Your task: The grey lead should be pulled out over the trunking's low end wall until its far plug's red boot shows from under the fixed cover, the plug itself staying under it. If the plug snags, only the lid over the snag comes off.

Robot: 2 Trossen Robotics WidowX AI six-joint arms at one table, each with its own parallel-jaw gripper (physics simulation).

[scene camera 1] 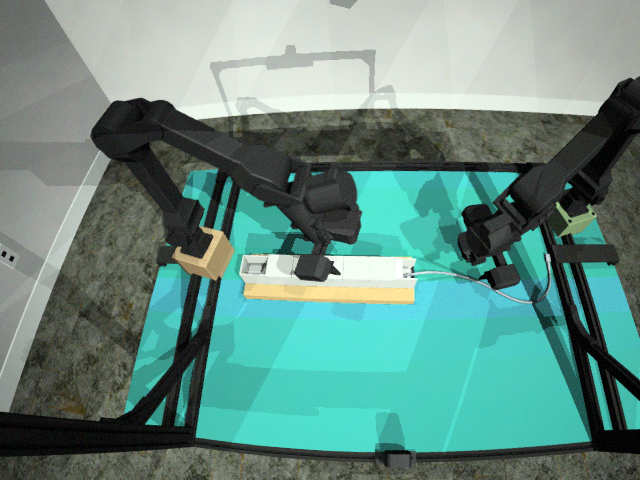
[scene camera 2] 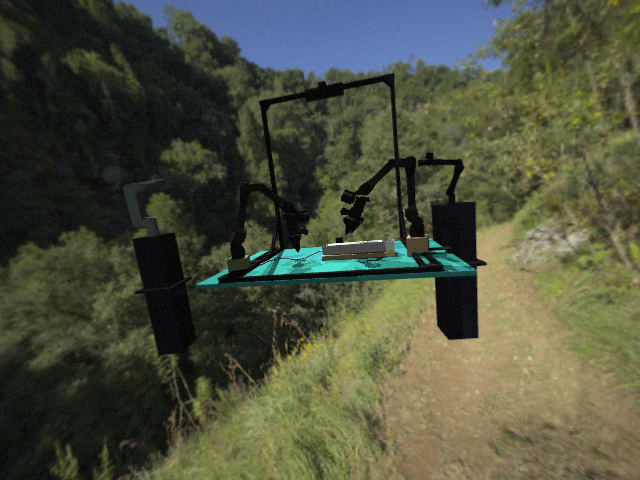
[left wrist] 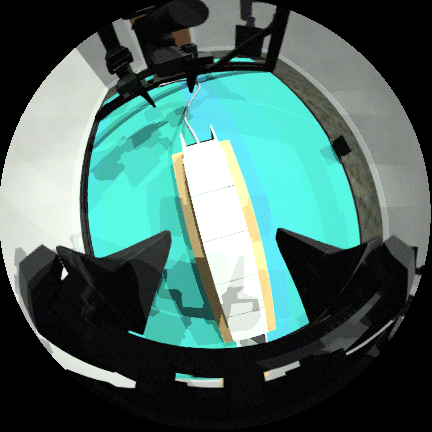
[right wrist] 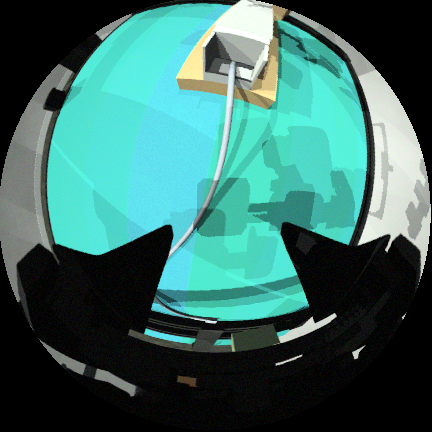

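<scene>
The white trunking lies on a wooden base, its row of several white cover pieces seated flush with thin seams. The grey lead comes over the low end wall at the picture's right in scene camera 1 and curves across the table to a pale end. No red boot shows; the far plug is hidden. My left gripper is open and empty above the covers. My right gripper is open and empty above the table beside the lead.
A tan block at the left arm's base stands near the trunking's far end. A green block stands at the right arm's base. Black frame beams run along both sides. A blue stripe crosses the turquoise table.
</scene>
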